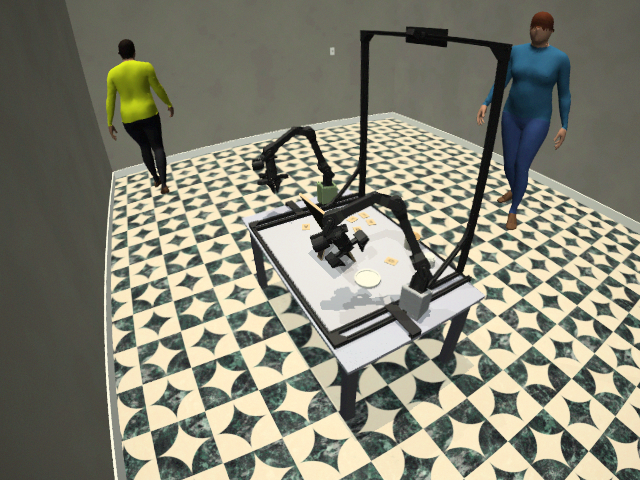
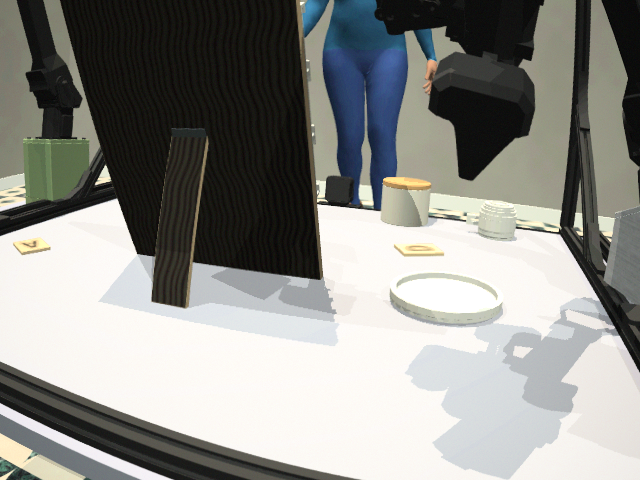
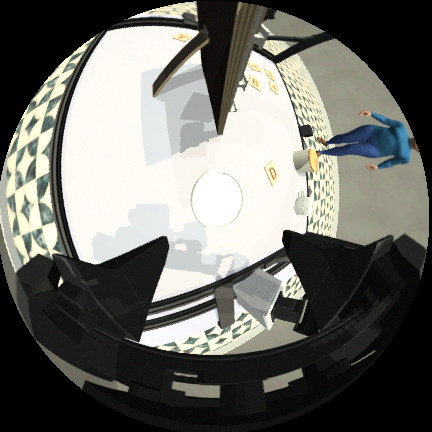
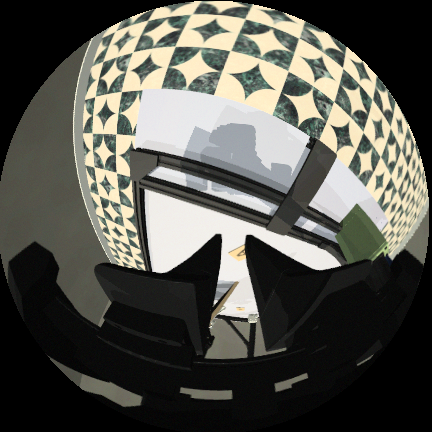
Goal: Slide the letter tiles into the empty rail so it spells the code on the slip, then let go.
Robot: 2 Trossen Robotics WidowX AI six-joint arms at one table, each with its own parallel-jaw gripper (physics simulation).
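Places are measured from the left arm's base along level axes (x back, y up, z left), in metres.
Where they show: left gripper, fingertip midpoint: (image 1: 353,258) (image 2: 472,145) (image 3: 226,239); right gripper, fingertip midpoint: (image 1: 275,193) (image 4: 232,239); left arm's base, link origin: (image 1: 417,288) (image 3: 276,306); right arm's base, link origin: (image 1: 327,184) (image 2: 56,139) (image 4: 373,262).
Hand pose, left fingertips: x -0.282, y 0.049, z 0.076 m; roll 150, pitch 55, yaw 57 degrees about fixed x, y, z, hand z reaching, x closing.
Things, the pixels of their top centre, and the offset from my left fingertips.
- Tile D, top centre: (image 2: 419,248) (image 3: 272,172) (image 1: 391,260) dx +0.019, dy -0.165, dz -0.273 m
- Tile V, top centre: (image 2: 31,244) (image 4: 241,253) (image 3: 181,36) (image 1: 306,226) dx -0.515, dy -0.165, dz -0.198 m
- Tile B, top centre: (image 3: 254,81) dx -0.281, dy -0.165, dz -0.372 m
- round plate, top centre: (image 2: 447,289) (image 3: 221,199) (image 1: 367,277) dx +0.016, dy -0.154, dz -0.088 m
- canister, top centre: (image 2: 407,181) (image 3: 314,159) (image 1: 412,235) dx +0.025, dy -0.101, dz -0.449 m
- ribbed white jar, top centre: (image 2: 493,202) (image 3: 311,203) (image 1: 428,254) dx +0.161, dy -0.114, dz -0.385 m
Tile D (image 1: 391,260) (image 2: 418,249) (image 3: 272,172) lies flat near the round plate. Tile V (image 1: 306,226) (image 2: 31,245) (image 3: 181,37) (image 4: 238,251) lies flat on the far side of the dark board. Tile B (image 3: 254,83) lies in a cluster of several tiles behind the board; the other letters there are too small to read. The empty rail and the slip cannot be made out. My left gripper (image 1: 350,251) (image 2: 469,165) (image 3: 226,239) is wide open and empty above the table, near the board and plate. My right gripper (image 1: 271,183) (image 4: 232,239) is narrowly open and empty, high beyond the table's left end.
The dark board (image 1: 316,210) (image 2: 248,77) (image 3: 217,65) leans on its rear prop (image 2: 175,222). A round plate (image 1: 367,287) (image 2: 444,314) lies near tile D. A canister (image 2: 405,204) (image 3: 302,160) and a ribbed white jar (image 2: 496,220) (image 3: 302,205) stand near the table's back edge.
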